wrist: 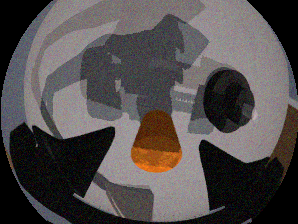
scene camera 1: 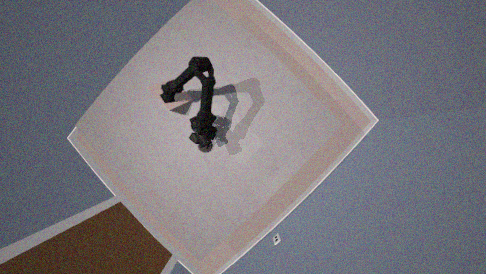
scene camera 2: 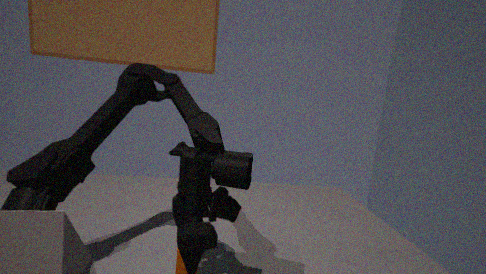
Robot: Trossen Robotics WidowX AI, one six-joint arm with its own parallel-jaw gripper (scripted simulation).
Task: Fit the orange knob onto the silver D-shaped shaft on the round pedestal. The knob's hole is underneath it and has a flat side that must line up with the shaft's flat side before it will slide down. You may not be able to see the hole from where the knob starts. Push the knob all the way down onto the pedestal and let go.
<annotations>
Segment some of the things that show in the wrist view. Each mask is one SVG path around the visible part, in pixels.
My gripper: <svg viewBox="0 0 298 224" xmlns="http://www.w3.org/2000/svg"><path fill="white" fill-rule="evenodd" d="M9 135L9 153L21 186L28 190L36 201L64 217L71 224L242 224L249 218L253 221L266 208L277 192L283 175L283 165L277 157L269 164L267 161L270 157L247 164L222 151L217 145L212 145L208 140L201 140L198 149L208 190L209 210L221 208L223 205L225 208L208 216L186 221L134 221L112 216L73 197L76 193L84 198L88 192L90 183L102 164L101 161L104 161L102 159L105 159L104 156L112 145L112 125L100 131L97 129L86 135L60 140L36 125L32 125L32 133L24 121Z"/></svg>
An orange knob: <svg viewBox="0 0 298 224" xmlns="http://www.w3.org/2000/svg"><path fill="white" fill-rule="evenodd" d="M156 109L156 111L145 113L144 120L142 120L141 127L138 129L136 139L134 139L133 147L130 148L130 151L132 151L133 163L138 168L141 168L142 171L162 173L169 171L169 169L176 167L180 163L182 149L172 117L168 113Z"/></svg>
</annotations>
